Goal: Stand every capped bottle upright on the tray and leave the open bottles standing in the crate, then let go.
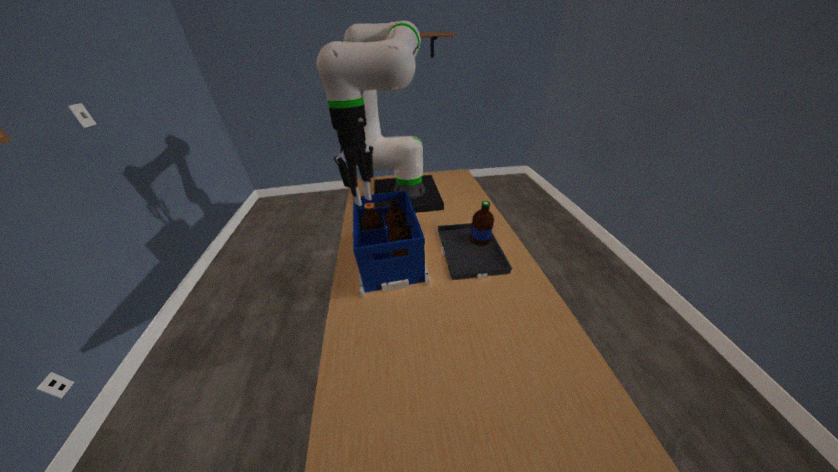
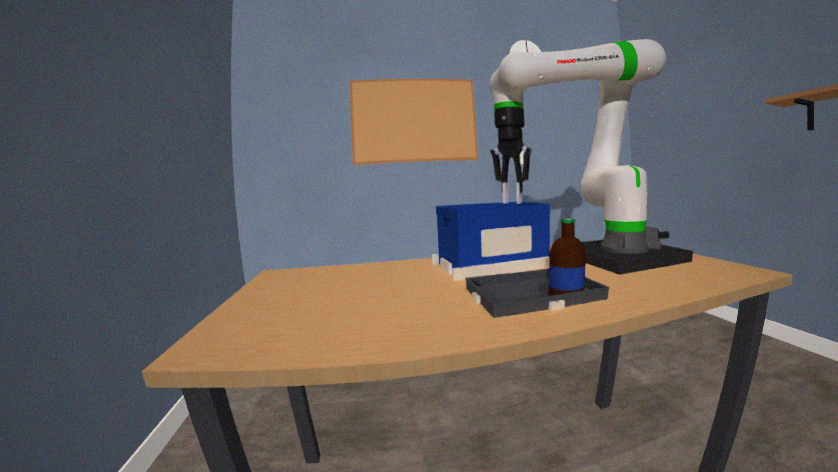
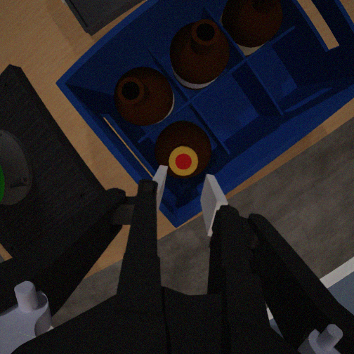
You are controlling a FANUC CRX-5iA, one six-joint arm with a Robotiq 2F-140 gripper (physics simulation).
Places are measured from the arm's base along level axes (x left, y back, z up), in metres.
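Pixels of known places: gripper, fingertip midpoint: (image 1: 363, 201) (image 2: 512, 203); arm's base at its link origin: (image 1: 409, 191) (image 2: 624, 248).
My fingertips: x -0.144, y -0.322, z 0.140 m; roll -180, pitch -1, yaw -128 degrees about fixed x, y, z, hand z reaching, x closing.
Observation:
Ahead of a thing's pixels: the offset from my fingertips to its top centre. "*": to the spot under its first point. Level surfaces: height alone.
A brown bottle with a yellow and red cap {dx +0.018, dy -0.008, dz -0.009 m} (image 1: 370, 218) (image 3: 183, 150) stands upright in a compartment of the blue crate {dx +0.078, dy -0.088, dz +0.003 m} (image 1: 389, 266) (image 2: 460, 234) (image 3: 80, 75). Three open bottles stand in the row beside it: one (image 3: 144, 96) at the near end, one (image 3: 200, 54) in the middle and one (image 3: 252, 22) farther along. A green-capped bottle with a blue label {dx +0.407, dy -0.015, dz -0.012 m} (image 1: 482, 225) (image 2: 567, 263) stands upright on the dark tray {* dx +0.371, dy -0.112, dz -0.167 m} (image 1: 475, 257) (image 2: 510, 287) (image 3: 95, 12). My gripper (image 1: 362, 201) (image 2: 511, 200) (image 3: 184, 183) is partly open and empty, pointing down at the crate's rim height, close by the yellow and red cap.
Small white brackets (image 1: 395, 285) (image 2: 498, 267) line the crate's base. The robot's black base plate (image 1: 431, 196) (image 2: 656, 257) (image 3: 50, 145) lies behind the crate. The wooden table {dz -0.172 m} (image 1: 451, 363) (image 2: 351, 316) carries both crate and tray. The crate's walls and dividers surround the bottles.

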